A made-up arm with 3 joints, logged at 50 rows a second.
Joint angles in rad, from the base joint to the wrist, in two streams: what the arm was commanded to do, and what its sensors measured. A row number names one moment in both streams.
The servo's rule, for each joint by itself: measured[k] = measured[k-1] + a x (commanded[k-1-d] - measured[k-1]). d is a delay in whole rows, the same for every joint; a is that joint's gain. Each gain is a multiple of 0.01, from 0.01 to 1. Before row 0 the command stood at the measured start. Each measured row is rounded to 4 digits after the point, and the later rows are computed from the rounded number. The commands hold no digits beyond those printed.
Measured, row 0:
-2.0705, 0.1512, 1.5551
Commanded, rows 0 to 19:
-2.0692, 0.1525, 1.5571
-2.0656, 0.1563, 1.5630
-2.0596, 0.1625, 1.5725
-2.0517, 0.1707, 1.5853
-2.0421, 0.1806, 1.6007
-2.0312, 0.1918, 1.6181
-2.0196, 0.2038, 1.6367
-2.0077, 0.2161, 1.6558
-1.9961, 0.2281, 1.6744
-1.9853, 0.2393, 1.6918
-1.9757, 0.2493, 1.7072
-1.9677, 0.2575, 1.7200
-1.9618, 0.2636, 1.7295
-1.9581, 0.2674, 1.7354
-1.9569, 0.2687, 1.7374
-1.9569, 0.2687, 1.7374
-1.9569, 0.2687, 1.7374
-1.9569, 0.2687, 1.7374
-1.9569, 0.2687, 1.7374
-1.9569, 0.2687, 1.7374
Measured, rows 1 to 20:
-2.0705, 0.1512, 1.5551
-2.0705, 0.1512, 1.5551
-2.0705, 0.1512, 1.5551
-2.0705, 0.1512, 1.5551
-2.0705, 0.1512, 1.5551
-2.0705, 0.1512, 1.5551
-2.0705, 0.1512, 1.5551
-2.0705, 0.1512, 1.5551
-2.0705, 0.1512, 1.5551
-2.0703, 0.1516, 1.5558
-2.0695, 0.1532, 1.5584
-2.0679, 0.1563, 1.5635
-2.0653, 0.1611, 1.5713
-2.0616, 0.1675, 1.5819
-2.0567, 0.1755, 1.5949
-2.0508, 0.1848, 1.6099
-2.0439, 0.1951, 1.6264
-2.0363, 0.2060, 1.6437
-2.0281, 0.2170, 1.6610
-2.0197, 0.2277, 1.6776
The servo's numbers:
d 9
a 0.16 0.33 0.36

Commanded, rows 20 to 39:
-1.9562, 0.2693, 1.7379
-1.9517, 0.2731, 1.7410
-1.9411, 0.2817, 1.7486
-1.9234, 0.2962, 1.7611
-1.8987, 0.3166, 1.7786
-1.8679, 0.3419, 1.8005
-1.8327, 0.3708, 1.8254
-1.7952, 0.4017, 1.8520
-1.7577, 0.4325, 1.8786
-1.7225, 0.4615, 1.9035
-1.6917, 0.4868, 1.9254
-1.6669, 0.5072, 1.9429
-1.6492, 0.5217, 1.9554
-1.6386, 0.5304, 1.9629
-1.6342, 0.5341, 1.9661
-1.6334, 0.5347, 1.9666
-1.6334, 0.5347, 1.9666
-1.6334, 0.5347, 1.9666
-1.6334, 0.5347, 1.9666
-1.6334, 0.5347, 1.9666
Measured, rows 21 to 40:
-2.0114, 0.2375, 1.6929
-2.0035, 0.2461, 1.7061
-1.9962, 0.2531, 1.7166
-1.9899, 0.2582, 1.7241
-1.9846, 0.2617, 1.7289
-1.9802, 0.2640, 1.7320
-1.9765, 0.2656, 1.7339
-1.9734, 0.2666, 1.7352
-1.9708, 0.2673, 1.7360
-1.9685, 0.2680, 1.7367
-1.9658, 0.2697, 1.7382
-1.9618, 0.2737, 1.7419
-1.9557, 0.2811, 1.7488
-1.9466, 0.2928, 1.7595
-1.9340, 0.3090, 1.7743
-1.9178, 0.3294, 1.7927
-1.8982, 0.3533, 1.8140
-1.8757, 0.3794, 1.8373
-1.8512, 0.4065, 1.8611
-1.8257, 0.4330, 1.8842

